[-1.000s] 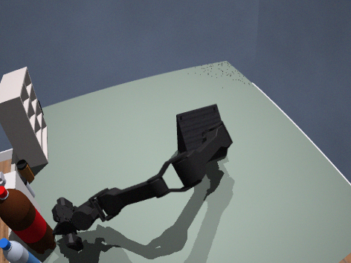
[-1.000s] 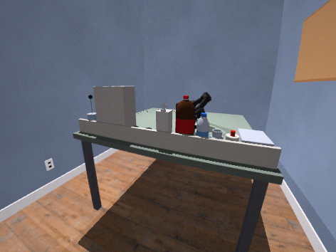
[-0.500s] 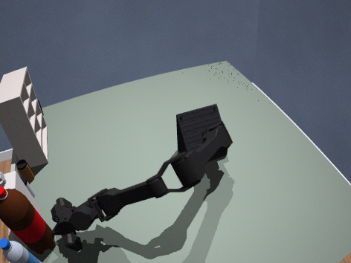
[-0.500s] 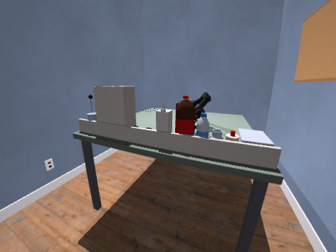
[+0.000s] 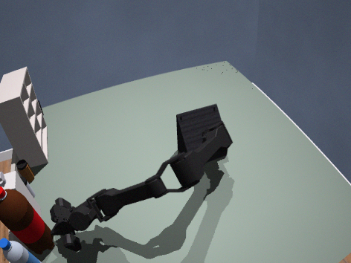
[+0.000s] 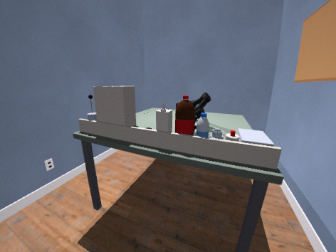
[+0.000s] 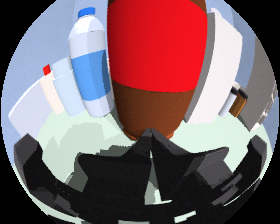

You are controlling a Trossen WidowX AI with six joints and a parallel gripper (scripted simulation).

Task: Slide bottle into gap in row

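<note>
Right now my hand is 90 mm short of the brown cola bottle, 20 mm to the left of it and 90 mm below it. Also, from my hand: grey jar 130 mm ahead, 170 mm to the left; low white rail 150 mm ahead, 190 mm to the right, 10 mm below; blue-capped bottle 130 mm ahead, 100 mm to the left, 50 mm above.
</note>
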